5 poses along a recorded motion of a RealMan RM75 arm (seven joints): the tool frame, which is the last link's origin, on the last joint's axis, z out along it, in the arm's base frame.
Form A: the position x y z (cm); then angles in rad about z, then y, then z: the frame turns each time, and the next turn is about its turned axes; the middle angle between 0 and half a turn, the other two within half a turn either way.
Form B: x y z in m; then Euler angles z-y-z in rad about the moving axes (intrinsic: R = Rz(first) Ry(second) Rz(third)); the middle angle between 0 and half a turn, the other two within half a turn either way. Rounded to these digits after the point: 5 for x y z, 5 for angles.
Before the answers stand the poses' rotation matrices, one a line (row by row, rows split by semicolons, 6 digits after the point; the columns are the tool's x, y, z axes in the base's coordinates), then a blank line. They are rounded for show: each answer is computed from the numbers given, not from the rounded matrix.
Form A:
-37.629 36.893 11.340 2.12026 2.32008 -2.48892
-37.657 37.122 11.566 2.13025 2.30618 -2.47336
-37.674 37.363 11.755 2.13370 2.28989 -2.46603
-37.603 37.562 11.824 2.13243 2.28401 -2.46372
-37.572 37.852 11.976 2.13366 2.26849 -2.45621
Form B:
0.235329 0.893542 -0.382365; 0.778627 0.062131 0.624404; 0.581688 -0.444660 -0.681114
0.245671 0.885860 -0.393570; 0.775136 0.064273 0.628517; 0.582074 -0.459479 -0.670872
0.254548 0.879767 -0.401515; 0.768421 0.068075 0.636314; 0.587142 -0.470505 -0.658703
0.259395 0.877779 -0.402763; 0.765325 0.067538 0.640091; 0.589060 -0.474281 -0.654268
0.269919 0.871739 -0.408919; 0.758401 0.069190 0.648105; 0.593272 -0.485061 -0.642452

-0.37629 0.36893 0.11340 2.12026 2.32008 -2.48892
-0.37657 0.37122 0.11566 2.13025 2.30618 -2.47336
-0.37674 0.37363 0.11755 2.13370 2.28989 -2.46603
-0.37603 0.37562 0.11824 2.13243 2.28401 -2.46372
-0.37572 0.37852 0.11976 2.13366 2.26849 -2.45621

